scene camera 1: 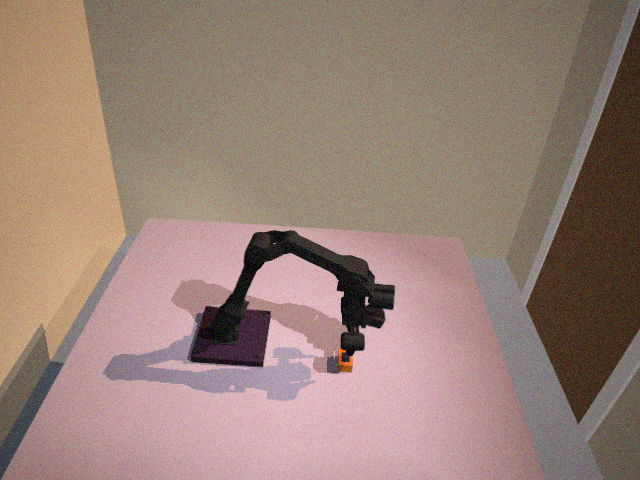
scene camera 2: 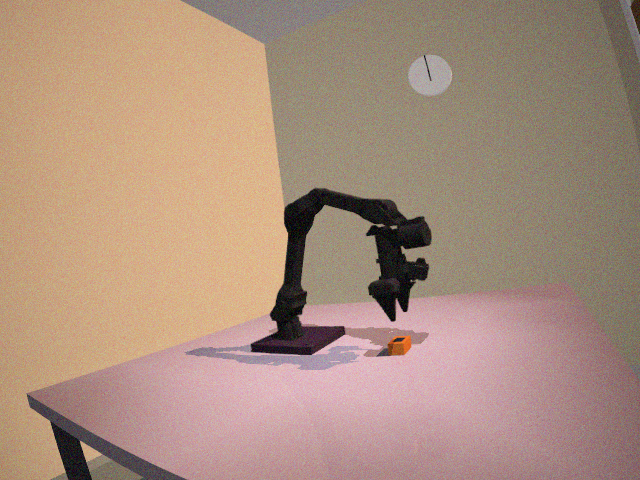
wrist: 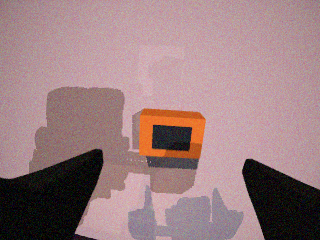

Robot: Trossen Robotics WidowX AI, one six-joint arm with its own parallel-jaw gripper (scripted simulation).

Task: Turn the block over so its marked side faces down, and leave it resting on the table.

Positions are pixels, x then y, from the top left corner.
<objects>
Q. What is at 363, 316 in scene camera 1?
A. The gripper.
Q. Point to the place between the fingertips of the gripper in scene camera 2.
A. At 399, 316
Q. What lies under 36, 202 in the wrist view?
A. The gripper.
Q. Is the gripper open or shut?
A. Open.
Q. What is the gripper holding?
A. Nothing.
</objects>
